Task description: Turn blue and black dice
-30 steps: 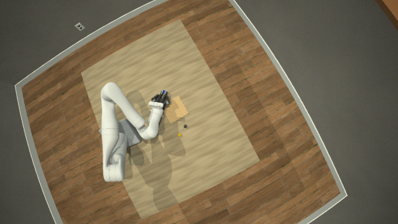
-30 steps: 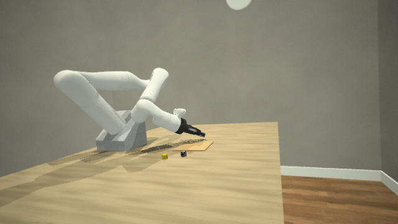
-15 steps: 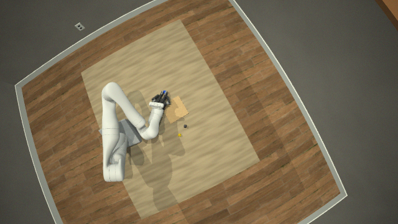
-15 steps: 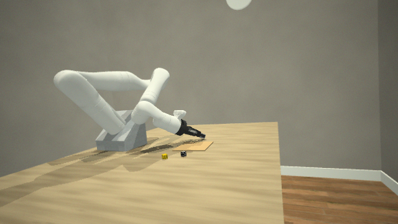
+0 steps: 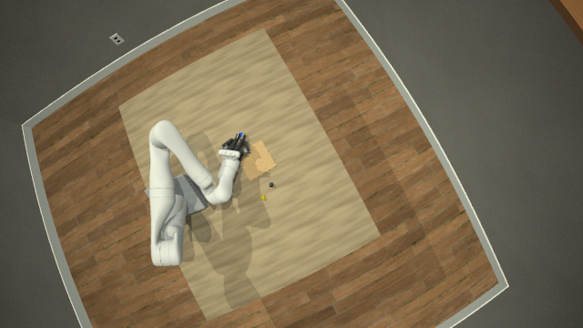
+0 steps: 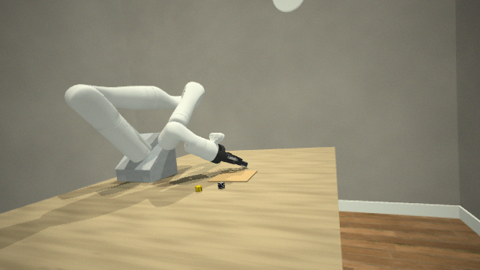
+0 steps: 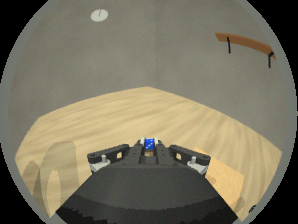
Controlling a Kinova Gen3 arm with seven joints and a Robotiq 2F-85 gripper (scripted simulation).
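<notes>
Right now my hand is 10 mm short of the blue die, 10 mm to the right of it and 10 mm above it. Also, from my hand: black die 50 mm ahead, 260 mm to the right, 10 mm below; then tan mat 20 mm ahead, 130 mm to the right, 20 mm below; then yellow die 10 mm behind, 290 mm to the right, 10 mm below.
</notes>
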